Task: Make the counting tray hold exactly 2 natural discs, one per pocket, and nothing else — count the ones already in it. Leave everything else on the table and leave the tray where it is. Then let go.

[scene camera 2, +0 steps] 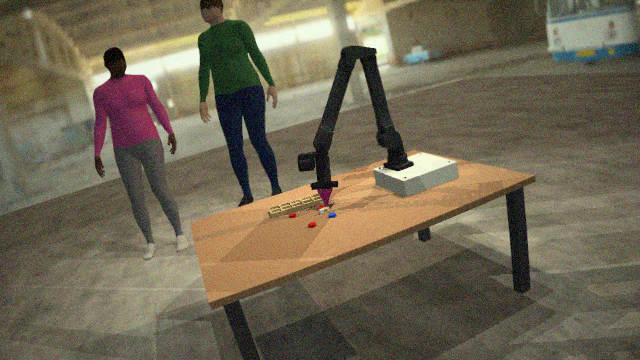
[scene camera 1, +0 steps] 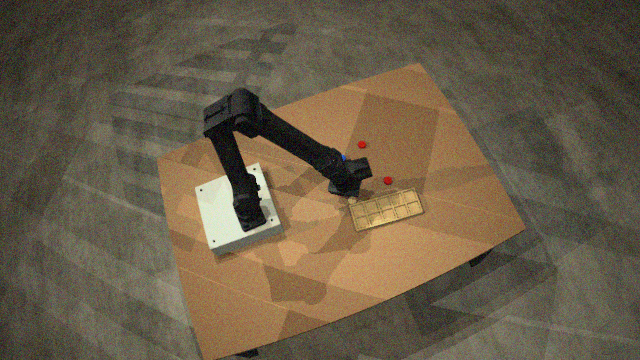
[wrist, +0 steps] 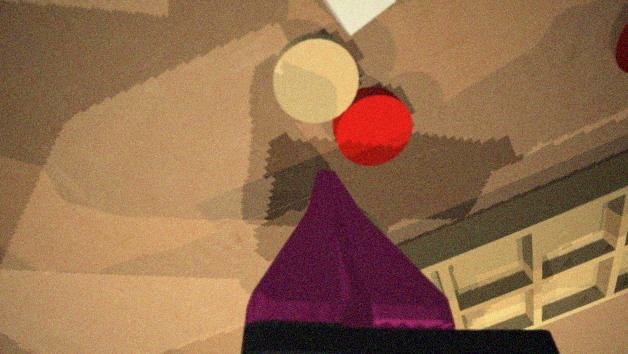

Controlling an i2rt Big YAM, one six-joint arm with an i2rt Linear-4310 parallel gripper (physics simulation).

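Note:
My gripper (scene camera 2: 327, 204) (wrist: 324, 180) is shut with nothing between its magenta fingertips, low over the table left of the tray's near end. In the wrist view a natural disc (wrist: 316, 80) lies flat ahead of the tips, touching or nearly touching a red disc (wrist: 375, 130) (scene camera 2: 321, 207). Another natural disc (scene camera 1: 352, 200) lies on the table by the tray's corner in scene camera 1; it does not show in the wrist view, where the fingers cover part of the table. The tan counting tray (scene camera 1: 390, 221) (scene camera 2: 280, 212) (wrist: 525, 210) has two rows of pockets; I see no disc in those that show.
Two more red discs (scene camera 1: 362, 144) (scene camera 1: 388, 180) (scene camera 2: 312, 225) (scene camera 2: 292, 215) lie beyond the gripper and near the tray. A blue disc (scene camera 1: 343, 157) (scene camera 2: 332, 215) and a white block (wrist: 357, 12) (scene camera 2: 321, 212) are close by. The arm stands on a white base (scene camera 1: 222, 220) (scene camera 2: 425, 170).

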